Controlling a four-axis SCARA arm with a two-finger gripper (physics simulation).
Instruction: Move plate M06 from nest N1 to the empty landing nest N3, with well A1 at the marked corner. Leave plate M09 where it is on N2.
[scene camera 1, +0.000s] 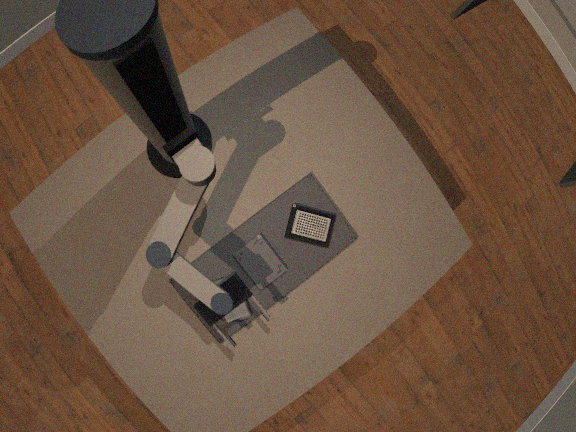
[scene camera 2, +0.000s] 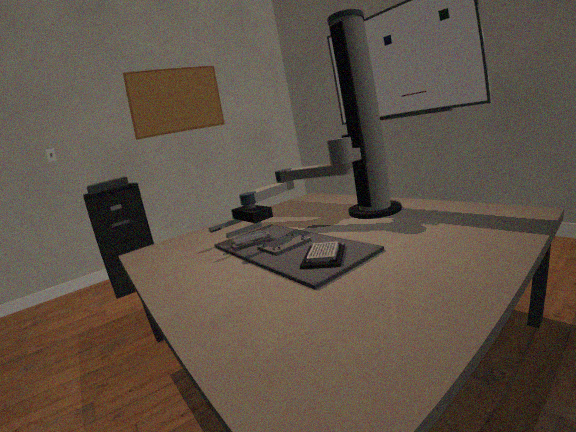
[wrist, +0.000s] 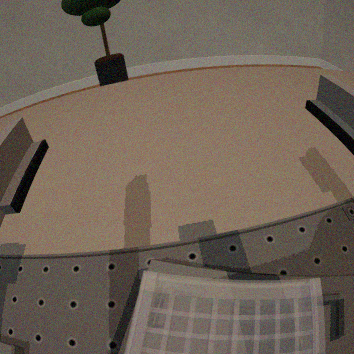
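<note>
A clear gridded plate (scene camera 1: 237, 314) (scene camera 2: 250, 239) (wrist: 225, 315) is at the lower-left end of the board in scene camera 1, partly hidden by the arm; dark nest edges show beside it in the wrist view. My gripper (scene camera 1: 251, 331) (scene camera 2: 219, 232) (wrist: 179, 99) is open wide and empty, its fingers reaching past the clear plate and above the board. The empty nest (scene camera 1: 270, 255) (scene camera 2: 285, 242) is in the middle, partly in shadow. A white well plate (scene camera 1: 311, 225) (scene camera 2: 322, 251) sits in a black nest (scene camera 1: 290, 227) (scene camera 2: 327, 263) at the other end. No labels are readable.
The grey board (scene camera 1: 342, 230) (scene camera 2: 360, 248) (wrist: 57, 287) with small holes carries the nests on the table (scene camera 1: 400, 250) (scene camera 2: 325, 340) (wrist: 200, 175). The arm's tall column (scene camera 1: 145, 85) (scene camera 2: 370, 120) stands behind the board. A potted plant (wrist: 111, 69) is beyond the table.
</note>
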